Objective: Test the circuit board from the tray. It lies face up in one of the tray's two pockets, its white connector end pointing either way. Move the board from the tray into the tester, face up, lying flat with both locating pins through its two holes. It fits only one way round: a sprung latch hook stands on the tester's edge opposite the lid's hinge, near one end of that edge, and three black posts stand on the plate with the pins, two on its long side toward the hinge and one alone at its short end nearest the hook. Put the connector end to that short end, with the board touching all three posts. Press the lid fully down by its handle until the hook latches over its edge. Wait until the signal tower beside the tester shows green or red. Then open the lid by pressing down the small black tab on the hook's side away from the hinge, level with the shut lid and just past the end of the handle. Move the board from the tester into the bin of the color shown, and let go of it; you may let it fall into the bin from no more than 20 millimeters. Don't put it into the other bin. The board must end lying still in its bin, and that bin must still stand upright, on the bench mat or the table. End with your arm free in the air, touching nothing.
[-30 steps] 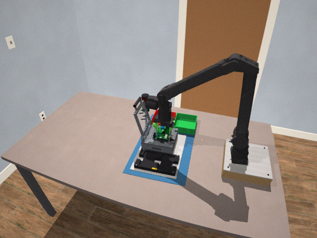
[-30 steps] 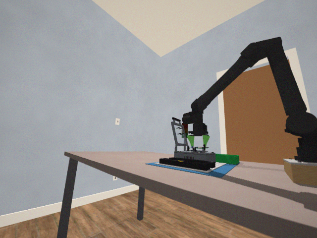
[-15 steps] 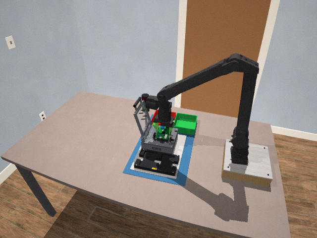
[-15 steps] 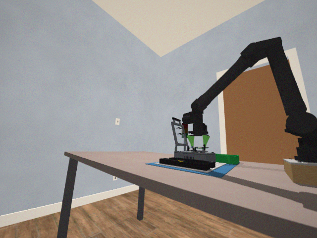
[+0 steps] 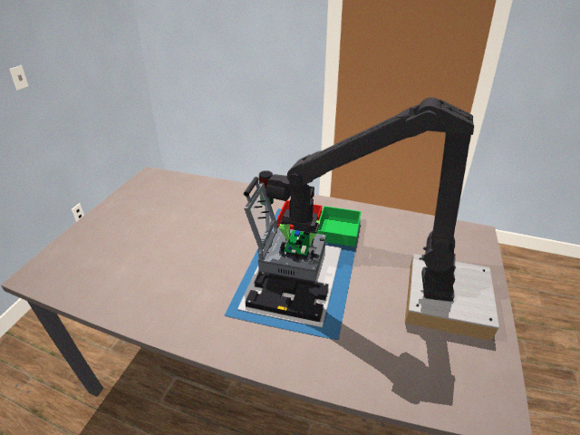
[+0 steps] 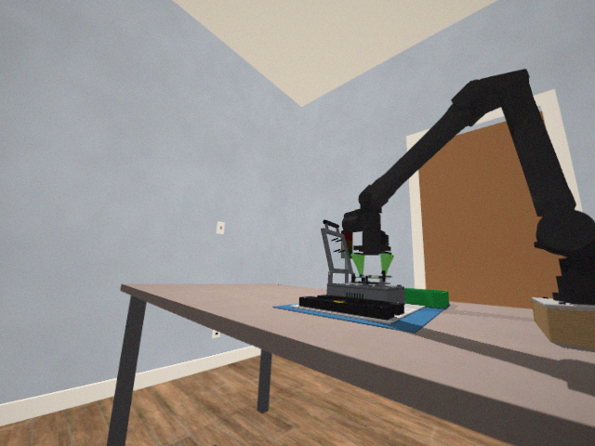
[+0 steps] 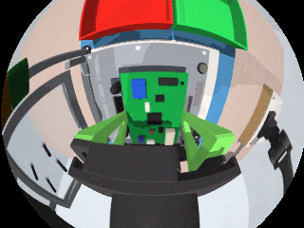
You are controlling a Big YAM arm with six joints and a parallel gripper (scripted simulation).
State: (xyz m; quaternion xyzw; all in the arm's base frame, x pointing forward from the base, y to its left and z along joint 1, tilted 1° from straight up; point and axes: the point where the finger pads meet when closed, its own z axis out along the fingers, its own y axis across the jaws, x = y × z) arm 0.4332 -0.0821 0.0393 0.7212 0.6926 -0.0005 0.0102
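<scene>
Now: hand right at the green circuit board. Also, from my hand: red bin (4 cm ahead, 20 cm to the right, 8 cm below); tester plate (1 cm ahead, 1 cm to the left, 2 cm below); tester lid (13 cm ahead, 1 cm to the right, 9 cm above).
</scene>
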